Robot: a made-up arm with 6 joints.
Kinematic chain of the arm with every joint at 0, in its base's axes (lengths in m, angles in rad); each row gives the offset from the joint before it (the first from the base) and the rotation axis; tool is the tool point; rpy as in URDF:
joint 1: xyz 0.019 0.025 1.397 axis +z
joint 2: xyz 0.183 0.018 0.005 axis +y
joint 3: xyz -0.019 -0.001 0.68 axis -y
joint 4: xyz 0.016 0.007 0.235 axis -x
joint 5: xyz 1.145 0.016 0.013 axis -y
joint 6: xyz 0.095 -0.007 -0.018 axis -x
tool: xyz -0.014 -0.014 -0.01 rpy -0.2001 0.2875 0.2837
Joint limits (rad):
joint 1: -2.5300..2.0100
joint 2: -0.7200..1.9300
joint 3: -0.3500..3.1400
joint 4: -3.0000..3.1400
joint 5: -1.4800..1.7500
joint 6: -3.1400..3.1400
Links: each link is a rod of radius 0.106 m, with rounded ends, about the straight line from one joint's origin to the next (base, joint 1, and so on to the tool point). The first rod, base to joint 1, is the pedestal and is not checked.
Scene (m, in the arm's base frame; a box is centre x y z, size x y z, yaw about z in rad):
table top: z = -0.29
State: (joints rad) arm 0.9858 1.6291 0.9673 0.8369 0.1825 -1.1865
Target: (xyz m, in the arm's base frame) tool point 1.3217 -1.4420 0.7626
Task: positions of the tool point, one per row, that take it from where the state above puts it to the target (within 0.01 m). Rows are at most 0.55 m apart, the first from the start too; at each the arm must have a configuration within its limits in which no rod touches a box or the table.
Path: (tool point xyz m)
1: 1.4858 1.3546 0.7854
2: 1.7789 0.9253 0.7815
3: 1.9499 0.4354 0.7779
4: 1.9871 -0.0816 0.7740
5: 1.8885 -0.5897 0.7702
6: 1.6613 -1.0538 0.7663
7: 1.3217 -1.4419 0.7625

